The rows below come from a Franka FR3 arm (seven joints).
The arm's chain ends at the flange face. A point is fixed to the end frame.
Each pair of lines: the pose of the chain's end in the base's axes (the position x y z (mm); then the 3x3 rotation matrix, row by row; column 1 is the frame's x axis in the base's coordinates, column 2 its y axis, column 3 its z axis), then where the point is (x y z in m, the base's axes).
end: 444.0, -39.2, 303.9; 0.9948, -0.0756, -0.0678; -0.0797, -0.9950, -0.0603; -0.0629, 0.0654, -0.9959
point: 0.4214 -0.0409 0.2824
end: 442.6, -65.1, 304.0; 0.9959, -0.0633, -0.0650; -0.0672, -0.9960, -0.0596; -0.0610, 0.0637, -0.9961
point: 0.4201 -0.0671 0.2825
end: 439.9, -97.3, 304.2; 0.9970, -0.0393, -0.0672; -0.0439, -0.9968, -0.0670; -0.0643, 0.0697, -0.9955
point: 0.4173 -0.0999 0.2828
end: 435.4, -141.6, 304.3; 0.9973, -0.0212, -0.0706; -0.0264, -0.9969, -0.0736; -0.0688, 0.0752, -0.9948
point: 0.4128 -0.1447 0.2830
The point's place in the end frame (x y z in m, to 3 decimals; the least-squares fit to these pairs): -0.021 0.002 0.023
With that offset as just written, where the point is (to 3 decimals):
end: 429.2, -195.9, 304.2; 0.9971, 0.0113, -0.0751; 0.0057, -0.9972, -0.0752; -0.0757, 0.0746, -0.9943
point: 0.407 -0.200 0.283
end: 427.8, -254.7, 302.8; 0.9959, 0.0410, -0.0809; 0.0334, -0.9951, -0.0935; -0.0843, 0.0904, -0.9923
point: 0.405 -0.260 0.282
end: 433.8, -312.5, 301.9; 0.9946, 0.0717, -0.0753; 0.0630, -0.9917, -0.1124; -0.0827, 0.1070, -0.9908
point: 0.411 -0.318 0.281
